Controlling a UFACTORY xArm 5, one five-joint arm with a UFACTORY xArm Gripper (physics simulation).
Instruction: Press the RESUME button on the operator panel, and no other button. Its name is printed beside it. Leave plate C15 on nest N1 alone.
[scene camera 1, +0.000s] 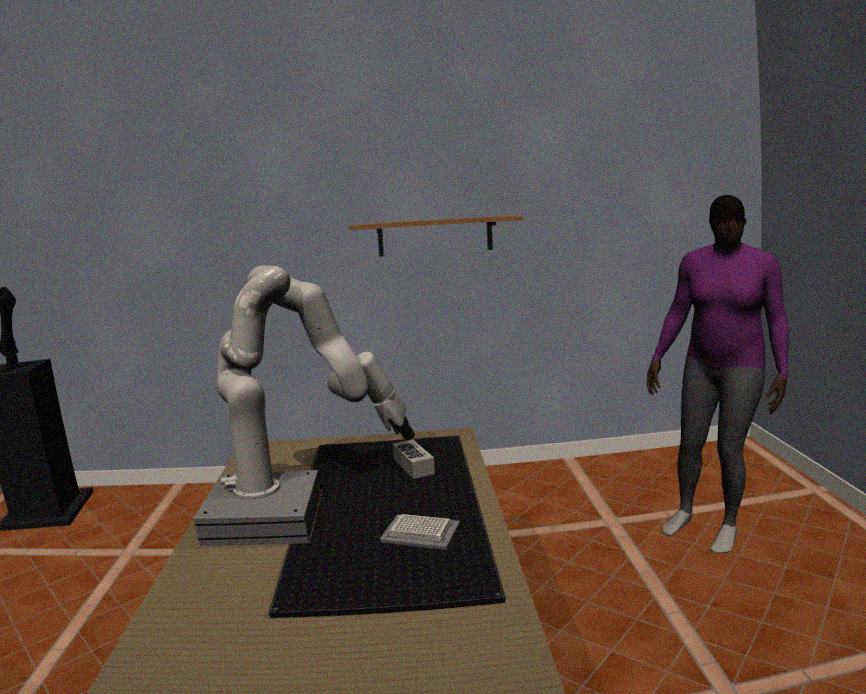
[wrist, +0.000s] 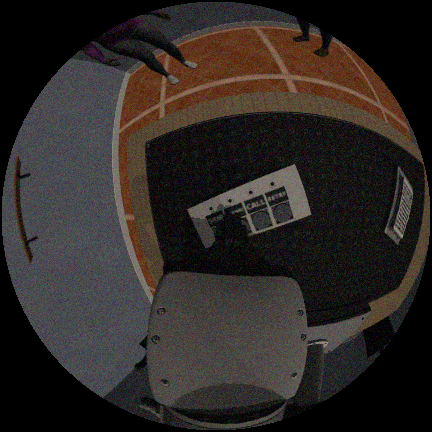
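Note:
The operator panel is a pale box near the back of the black mat. In the wrist view the CALL button and RETRY button show with their labels. The two labels to their left are partly covered by the dark fingers; RESUME cannot be read in full and its button is mostly hidden. My gripper is shut and empty, its tips over the panel's left half; whether they touch it is unclear. The small lamps on the panel are dark. Plate C15 lies on nest N1.
The black mat lies on the wooden table. The arm's grey base stands at the mat's left edge. A person in purple stands right of the table. A shelf hangs on the back wall.

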